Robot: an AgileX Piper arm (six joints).
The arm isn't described. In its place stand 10 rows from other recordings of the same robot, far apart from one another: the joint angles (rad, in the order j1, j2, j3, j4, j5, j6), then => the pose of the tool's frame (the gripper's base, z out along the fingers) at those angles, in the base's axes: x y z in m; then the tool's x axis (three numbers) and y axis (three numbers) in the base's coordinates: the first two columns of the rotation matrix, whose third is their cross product.
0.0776 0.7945 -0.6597 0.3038 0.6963 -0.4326 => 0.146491 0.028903 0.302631 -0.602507 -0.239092 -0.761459 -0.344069 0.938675 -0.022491
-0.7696 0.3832 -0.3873 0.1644 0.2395 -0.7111 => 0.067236 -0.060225 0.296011 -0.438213 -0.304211 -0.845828 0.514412 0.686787 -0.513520
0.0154 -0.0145 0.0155 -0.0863 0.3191 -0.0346 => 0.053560 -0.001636 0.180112 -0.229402 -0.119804 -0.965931 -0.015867 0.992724 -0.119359
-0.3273 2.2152 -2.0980 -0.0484 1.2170 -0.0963 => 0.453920 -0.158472 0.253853 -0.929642 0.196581 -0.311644 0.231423 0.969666 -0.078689
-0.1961 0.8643 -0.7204 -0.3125 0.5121 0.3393 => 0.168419 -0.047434 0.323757 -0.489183 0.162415 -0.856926 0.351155 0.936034 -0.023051
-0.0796 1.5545 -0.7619 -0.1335 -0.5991 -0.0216 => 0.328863 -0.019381 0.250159 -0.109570 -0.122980 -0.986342 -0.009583 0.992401 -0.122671
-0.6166 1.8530 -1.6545 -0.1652 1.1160 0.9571 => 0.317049 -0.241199 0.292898 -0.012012 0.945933 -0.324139 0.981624 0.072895 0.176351
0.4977 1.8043 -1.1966 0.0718 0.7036 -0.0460 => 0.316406 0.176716 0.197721 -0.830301 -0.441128 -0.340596 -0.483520 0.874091 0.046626
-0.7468 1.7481 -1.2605 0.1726 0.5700 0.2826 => 0.283867 -0.251265 0.242258 -0.283433 0.825900 -0.487396 0.830299 0.465654 0.306219
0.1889 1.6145 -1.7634 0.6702 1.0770 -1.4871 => 0.330688 0.113894 0.432508 0.221074 -0.727775 -0.649207 -0.832217 0.206287 -0.514647
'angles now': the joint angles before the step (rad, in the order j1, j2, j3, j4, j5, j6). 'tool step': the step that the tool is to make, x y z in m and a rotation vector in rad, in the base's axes. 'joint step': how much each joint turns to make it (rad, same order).
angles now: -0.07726, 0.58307, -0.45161, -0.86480, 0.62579, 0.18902
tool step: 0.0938, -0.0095, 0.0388, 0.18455, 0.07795, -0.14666
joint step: -0.00236, 0.45587, -0.36514, 0.08302, 0.09500, 0.13695
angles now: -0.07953, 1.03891, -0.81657, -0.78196, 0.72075, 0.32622
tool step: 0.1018, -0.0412, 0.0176, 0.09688, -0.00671, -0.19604
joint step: -0.10499, 0.41424, -0.41453, 0.05251, 0.05764, 0.07608
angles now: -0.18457, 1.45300, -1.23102, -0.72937, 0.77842, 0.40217
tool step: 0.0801, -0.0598, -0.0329, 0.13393, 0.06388, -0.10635
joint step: -0.12777, 0.36933, -0.36072, 0.18823, 0.04760, -0.11232
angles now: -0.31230, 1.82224, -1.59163, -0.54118, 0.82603, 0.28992
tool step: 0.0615, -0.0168, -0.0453, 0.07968, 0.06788, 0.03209
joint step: -0.00581, 0.28002, -0.28388, 0.12098, 0.06170, -0.11002
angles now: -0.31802, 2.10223, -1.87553, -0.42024, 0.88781, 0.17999
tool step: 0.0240, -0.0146, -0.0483, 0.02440, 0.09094, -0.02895
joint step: -0.01015, 0.17328, -0.13126, -0.00003, 0.05539, -0.00431
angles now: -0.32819, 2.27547, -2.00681, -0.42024, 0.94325, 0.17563
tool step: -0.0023, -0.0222, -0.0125, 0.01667, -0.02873, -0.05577
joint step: -0.04570, 0.03264, -0.01029, 0.01027, -0.03787, 0.02776
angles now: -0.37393, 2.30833, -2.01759, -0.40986, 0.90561, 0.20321
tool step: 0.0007, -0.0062, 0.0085, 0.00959, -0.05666, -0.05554
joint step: -0.01143, 0.00050, -0.02985, 0.00425, -0.00315, 0.05401
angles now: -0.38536, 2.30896, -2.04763, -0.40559, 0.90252, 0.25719
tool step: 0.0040, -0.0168, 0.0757, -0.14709, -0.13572, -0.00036
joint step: -0.01753, 0.00179, -0.25807, -0.05241, 0.06197, -0.05362
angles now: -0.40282, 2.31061, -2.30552, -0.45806, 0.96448, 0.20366
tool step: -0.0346, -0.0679, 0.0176, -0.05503, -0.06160, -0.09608
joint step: -0.14845, 0.00852, -0.06516, 0.01337, -0.04467, -0.04773
